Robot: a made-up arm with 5 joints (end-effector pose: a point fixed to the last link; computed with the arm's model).
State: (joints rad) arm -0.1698 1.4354 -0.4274 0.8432 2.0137
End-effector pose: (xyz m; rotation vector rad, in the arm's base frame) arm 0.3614 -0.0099 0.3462 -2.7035 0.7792 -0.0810
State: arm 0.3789 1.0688 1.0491 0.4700 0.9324
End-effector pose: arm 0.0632 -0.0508 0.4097 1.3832 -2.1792 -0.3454
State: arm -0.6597 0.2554 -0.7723 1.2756 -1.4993
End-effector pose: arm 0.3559 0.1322 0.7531 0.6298 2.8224 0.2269
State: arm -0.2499 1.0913 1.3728 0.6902 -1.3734
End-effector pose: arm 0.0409 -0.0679 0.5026 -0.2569 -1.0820 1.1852
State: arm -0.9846 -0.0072 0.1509 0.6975 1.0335
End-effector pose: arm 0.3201 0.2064 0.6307 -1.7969 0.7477 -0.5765
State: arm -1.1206 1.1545 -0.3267 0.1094 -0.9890
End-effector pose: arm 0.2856 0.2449 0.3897 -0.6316 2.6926 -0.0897
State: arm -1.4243 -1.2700 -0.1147 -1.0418 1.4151
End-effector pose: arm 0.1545 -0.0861 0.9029 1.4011 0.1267 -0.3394
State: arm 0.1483 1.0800 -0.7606 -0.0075 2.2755
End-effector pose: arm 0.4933 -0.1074 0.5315 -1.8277 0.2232 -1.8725
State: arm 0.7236 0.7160 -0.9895 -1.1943 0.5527
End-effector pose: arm 0.3340 -0.2863 0.7710 0.5201 -0.1895 -1.6965
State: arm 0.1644 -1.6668 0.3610 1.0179 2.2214
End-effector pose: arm 0.1030 -0.0498 0.8191 -1.2063 -0.0132 -2.3457
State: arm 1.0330 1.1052 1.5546 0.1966 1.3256
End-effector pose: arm 0.0012 0.0616 0.5007 1.0494 -2.5512 -1.0495
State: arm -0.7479 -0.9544 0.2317 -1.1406 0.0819
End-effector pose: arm 0.2363 0.0317 0.8780 0.6569 0.0082 0.3003
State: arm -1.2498 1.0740 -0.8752 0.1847 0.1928
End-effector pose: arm 0.2928 0.3535 0.5415 -1.1986 1.2842 -0.0441
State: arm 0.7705 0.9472 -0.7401 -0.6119 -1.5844
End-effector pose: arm 0.3714 -0.3205 0.5826 1.4273 0.9502 0.2542
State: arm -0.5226 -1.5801 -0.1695 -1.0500 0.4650
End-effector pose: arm -0.0167 -0.1469 0.8620 1.2823 -0.8566 -0.0081
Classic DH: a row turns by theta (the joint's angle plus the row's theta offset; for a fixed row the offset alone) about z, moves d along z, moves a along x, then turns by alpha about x. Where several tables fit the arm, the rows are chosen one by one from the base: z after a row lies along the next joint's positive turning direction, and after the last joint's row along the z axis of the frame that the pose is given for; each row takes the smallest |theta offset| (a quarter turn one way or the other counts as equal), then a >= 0, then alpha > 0; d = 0 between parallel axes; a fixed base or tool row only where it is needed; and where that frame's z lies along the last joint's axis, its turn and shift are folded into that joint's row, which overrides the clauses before.
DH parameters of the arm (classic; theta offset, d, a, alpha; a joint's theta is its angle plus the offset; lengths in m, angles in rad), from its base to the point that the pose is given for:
base (fixed): -0.012 0 0.1079 3.1416
joint 1: -0.012 -0.5825 0.0228 1.5708
joint 2: -1.3841 0 0.1191 0
joint 3: 1.345 0 0.2274 0
joint 4: -1.5316 -0.0512 -0.0221 1.5708
joint 5: 0.094 -0.0291 -0.0066 2.598
tool (fixed): 2.7998 0.0211 0 0

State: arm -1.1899 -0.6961 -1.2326 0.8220 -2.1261
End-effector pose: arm 0.1171 -0.0871 0.9254 0.0004 1.3998 2.6148
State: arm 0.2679 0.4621 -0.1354 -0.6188 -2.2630
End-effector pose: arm 0.4502 -0.1363 0.6002 1.5018 1.2220 1.3064
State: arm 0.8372 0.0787 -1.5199 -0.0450 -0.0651
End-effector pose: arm 0.1332 -0.1224 0.9685 0.5789 -0.0643 -1.1990
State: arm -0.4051 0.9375 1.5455 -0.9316 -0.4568
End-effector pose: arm 0.0620 -0.0852 0.4401 0.5597 -2.9175 0.8118
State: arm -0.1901 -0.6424 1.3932 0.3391 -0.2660
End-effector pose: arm 0.2543 -0.0351 0.4850 -0.3024 2.6528 -0.7177
